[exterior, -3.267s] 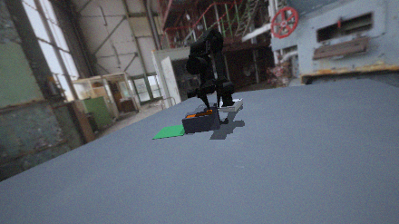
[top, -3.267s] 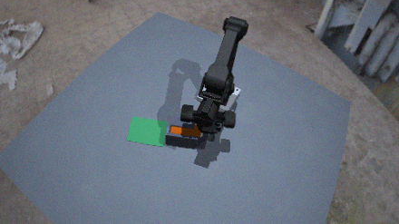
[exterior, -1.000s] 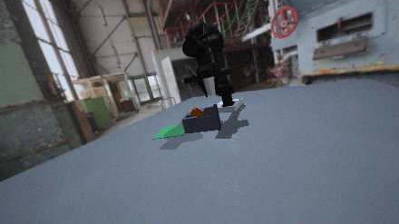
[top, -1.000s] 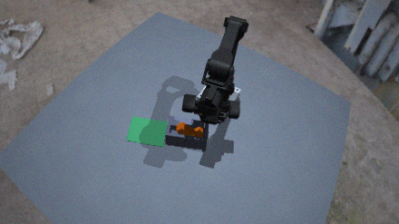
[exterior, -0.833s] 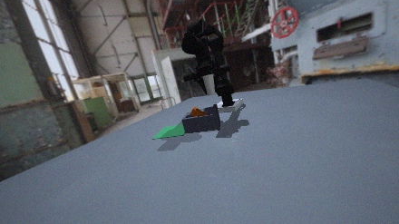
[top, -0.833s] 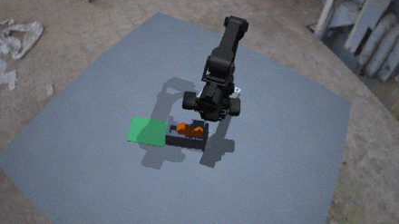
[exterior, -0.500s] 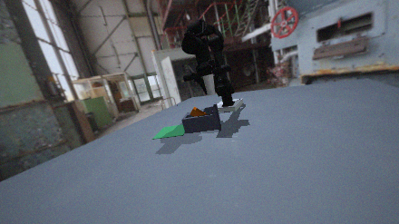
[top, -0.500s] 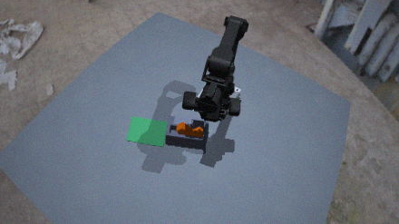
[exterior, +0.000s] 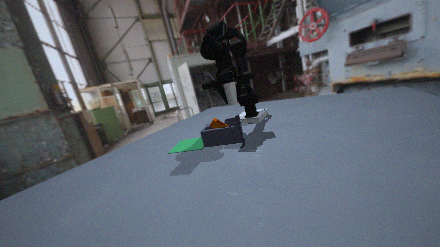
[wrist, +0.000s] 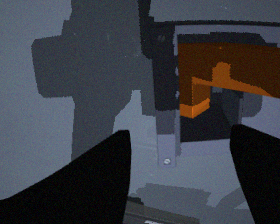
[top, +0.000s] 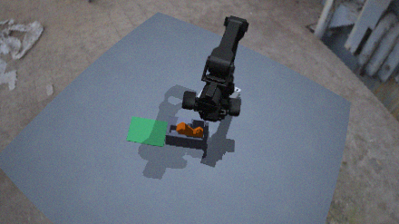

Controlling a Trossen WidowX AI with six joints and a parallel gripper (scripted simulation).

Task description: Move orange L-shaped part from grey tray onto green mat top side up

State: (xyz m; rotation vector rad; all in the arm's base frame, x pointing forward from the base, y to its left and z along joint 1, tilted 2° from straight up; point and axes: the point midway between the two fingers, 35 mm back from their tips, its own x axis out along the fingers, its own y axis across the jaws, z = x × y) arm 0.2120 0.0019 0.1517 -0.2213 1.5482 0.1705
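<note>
Right now my gripper tip is 1 cm short of the orange L-shaped part, 4 cm to the left of it and 10 cm above it. Also, from my gripper tip: green mat 5 cm ahead, 21 cm to the right, 16 cm below.
</note>
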